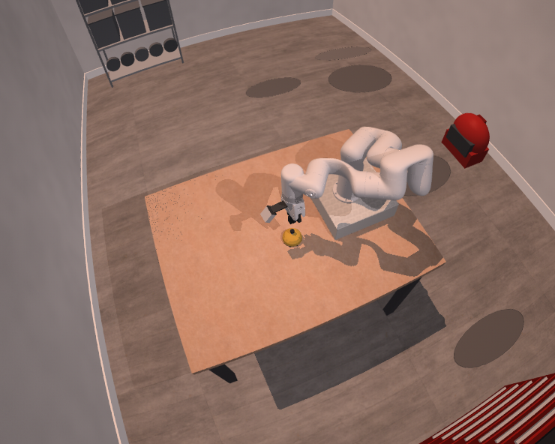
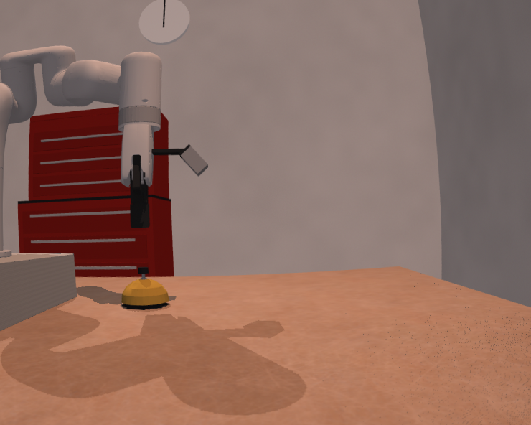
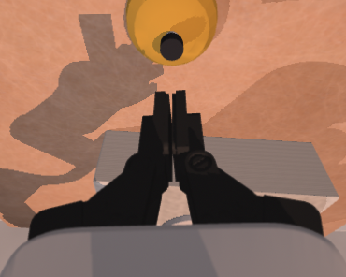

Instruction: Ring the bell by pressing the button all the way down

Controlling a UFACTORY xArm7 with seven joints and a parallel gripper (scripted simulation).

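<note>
Now: hand 100 mm above the small button. Round my hand: yellow bell (110 mm below).
</note>
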